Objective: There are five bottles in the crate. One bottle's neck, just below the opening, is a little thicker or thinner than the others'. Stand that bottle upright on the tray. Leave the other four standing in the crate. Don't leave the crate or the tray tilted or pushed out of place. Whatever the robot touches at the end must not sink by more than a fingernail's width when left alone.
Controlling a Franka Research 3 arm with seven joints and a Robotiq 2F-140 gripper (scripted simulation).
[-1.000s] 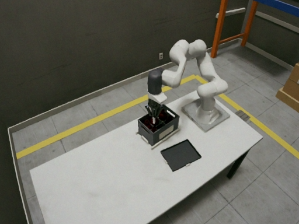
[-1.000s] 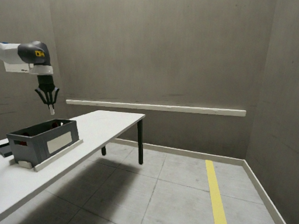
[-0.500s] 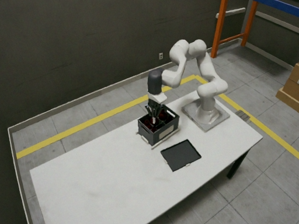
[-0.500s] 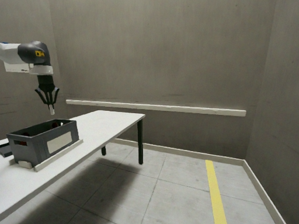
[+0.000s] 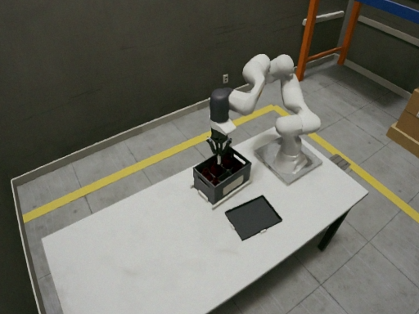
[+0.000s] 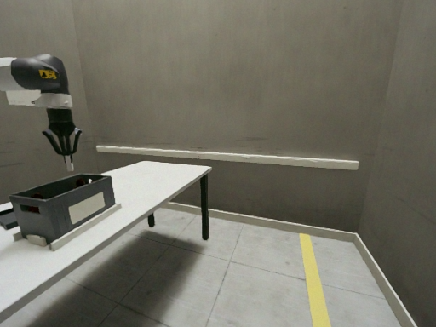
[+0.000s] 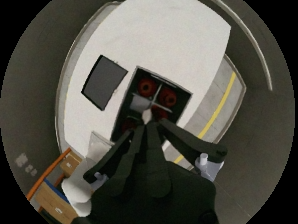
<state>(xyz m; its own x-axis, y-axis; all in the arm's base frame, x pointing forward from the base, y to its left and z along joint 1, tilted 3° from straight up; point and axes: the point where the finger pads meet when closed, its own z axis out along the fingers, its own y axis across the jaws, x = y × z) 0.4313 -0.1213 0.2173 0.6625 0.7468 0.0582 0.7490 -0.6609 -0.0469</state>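
The dark grey crate lies 30 mm behind my hand, 10 mm to the right of it and 170 mm below it. Also, from my hand: flat black tray (40 mm behind, 270 mm to the left, 240 mm below).
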